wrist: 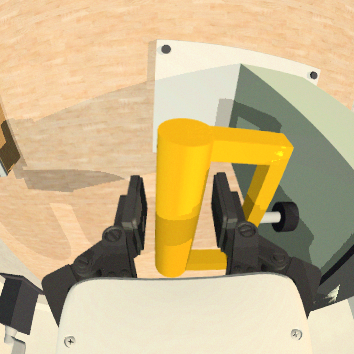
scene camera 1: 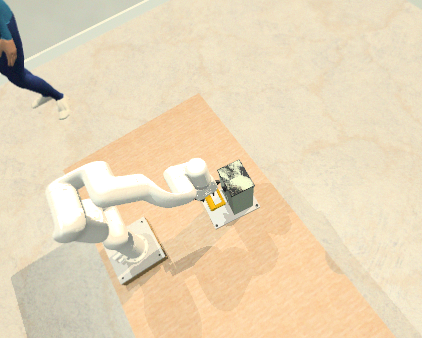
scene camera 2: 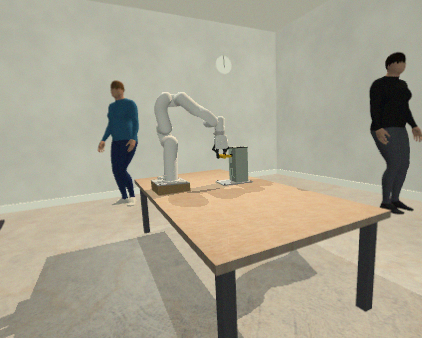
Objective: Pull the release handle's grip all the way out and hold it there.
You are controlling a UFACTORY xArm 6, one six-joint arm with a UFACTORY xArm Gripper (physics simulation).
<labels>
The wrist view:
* my gripper: 178, 189
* white base plate: 197, 80
</labels>
